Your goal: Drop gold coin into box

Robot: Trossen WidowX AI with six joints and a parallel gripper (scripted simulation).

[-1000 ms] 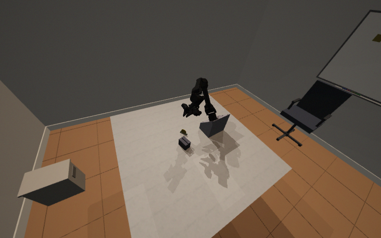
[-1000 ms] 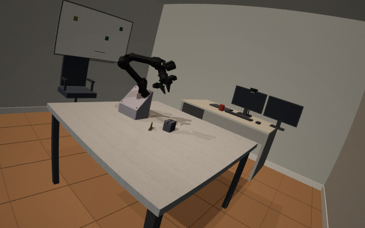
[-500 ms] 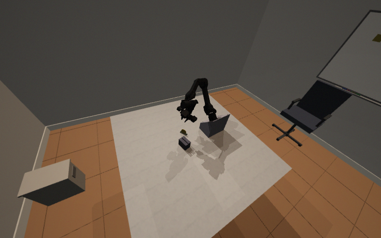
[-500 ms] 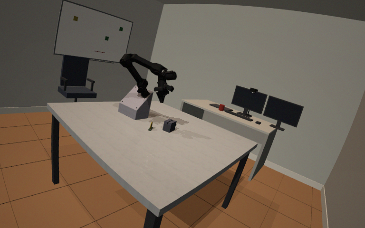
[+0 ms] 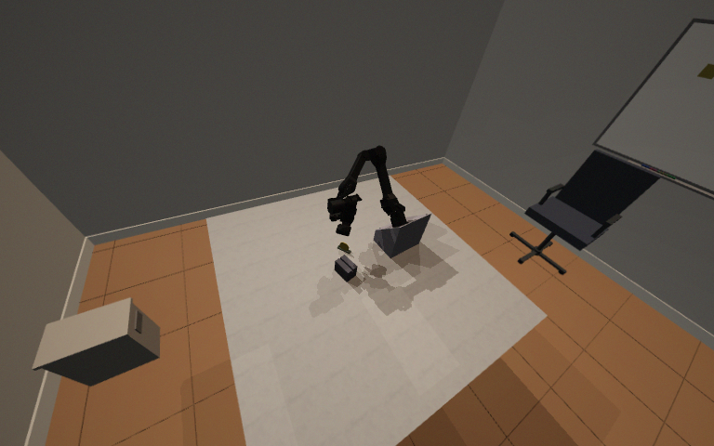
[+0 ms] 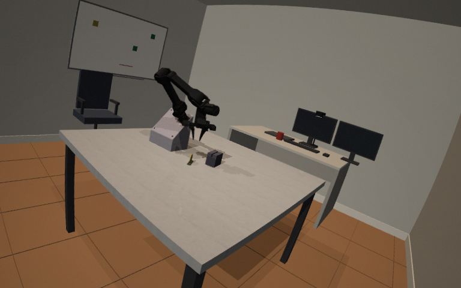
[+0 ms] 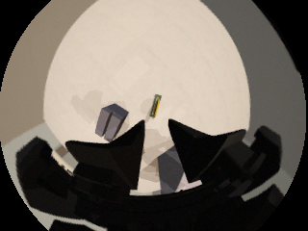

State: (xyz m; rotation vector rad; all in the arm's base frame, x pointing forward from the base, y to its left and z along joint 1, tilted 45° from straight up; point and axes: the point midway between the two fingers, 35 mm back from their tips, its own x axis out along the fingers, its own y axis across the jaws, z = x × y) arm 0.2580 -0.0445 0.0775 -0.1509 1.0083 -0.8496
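My gripper tip is 1 cm past the gold coin and 11 cm above it.
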